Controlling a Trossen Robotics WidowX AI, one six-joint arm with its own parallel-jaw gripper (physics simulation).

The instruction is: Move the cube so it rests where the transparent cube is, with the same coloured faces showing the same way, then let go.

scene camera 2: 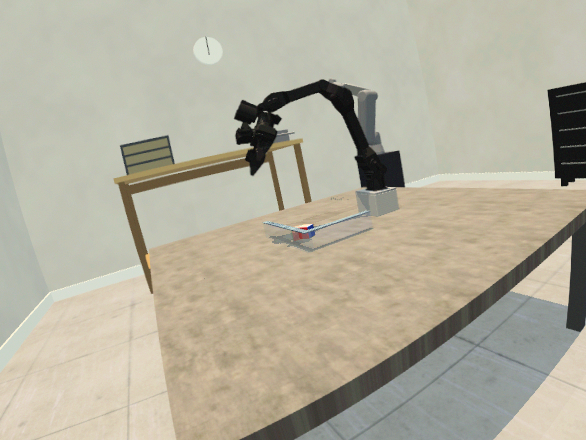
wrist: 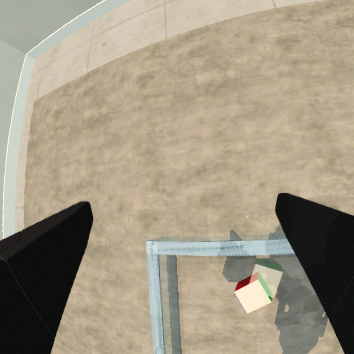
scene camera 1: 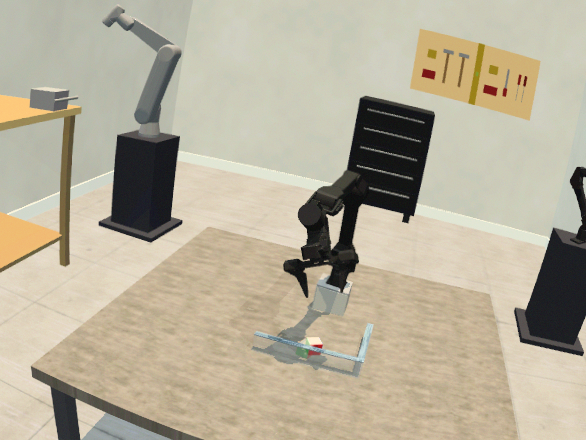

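The solid cube (scene camera 1: 315,346) (scene camera 2: 311,230) (wrist: 253,296) lies on the table inside the corner of a low clear wall. The wrist view shows its cream top, a red side and a green side; scene camera 2 shows red and blue sides. The transparent cube (scene camera 1: 301,352) (scene camera 2: 296,235) (wrist: 270,278) is right beside it and partly overlapped by it in view, with a pale top and green sides in the wrist view. It looks turned differently from the solid one. My gripper (scene camera 1: 325,294) (scene camera 2: 253,173) (wrist: 185,206) is open and empty, high above the table. Both cubes show low right in the wrist view.
The clear L-shaped wall with a pale blue rim (scene camera 1: 366,342) (scene camera 2: 340,221) (wrist: 154,300) stands along two sides of the cubes. The arm's white base block (scene camera 1: 330,301) (scene camera 2: 385,202) stands behind them on the table (scene camera 1: 425,390) (scene camera 2: 300,310) (wrist: 150,125).
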